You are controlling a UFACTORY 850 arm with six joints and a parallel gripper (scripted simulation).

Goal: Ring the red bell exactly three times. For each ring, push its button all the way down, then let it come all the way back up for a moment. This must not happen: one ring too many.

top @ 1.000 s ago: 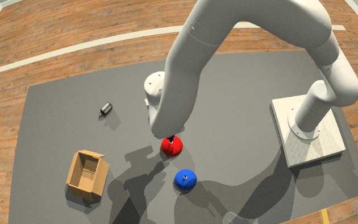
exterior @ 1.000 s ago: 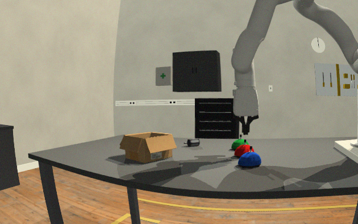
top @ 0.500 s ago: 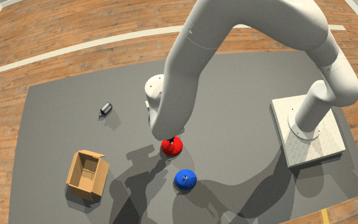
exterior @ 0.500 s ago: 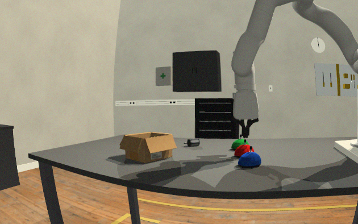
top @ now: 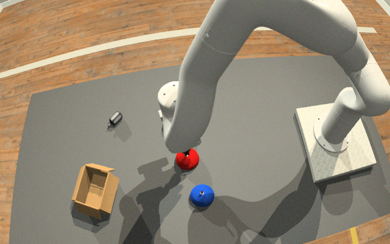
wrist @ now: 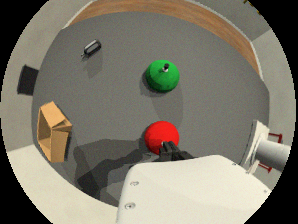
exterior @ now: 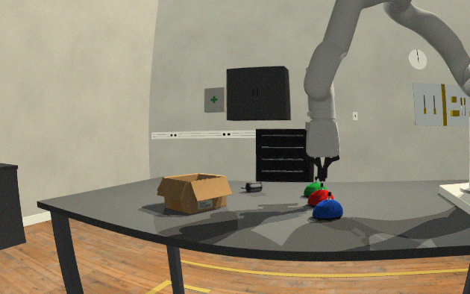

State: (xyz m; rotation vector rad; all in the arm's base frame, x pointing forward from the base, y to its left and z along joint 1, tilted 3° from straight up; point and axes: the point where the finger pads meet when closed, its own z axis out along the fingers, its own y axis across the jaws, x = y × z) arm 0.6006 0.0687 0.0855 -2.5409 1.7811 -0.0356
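Right now the red bell is 50 mm below my hand. From my hand the other things lie so: green bell 50 mm ahead, 140 mm to the right, 50 mm below; then cardboard box 340 mm ahead, 150 mm to the left, 50 mm below; then blue bell 50 mm behind, 140 mm to the left, 50 mm below.
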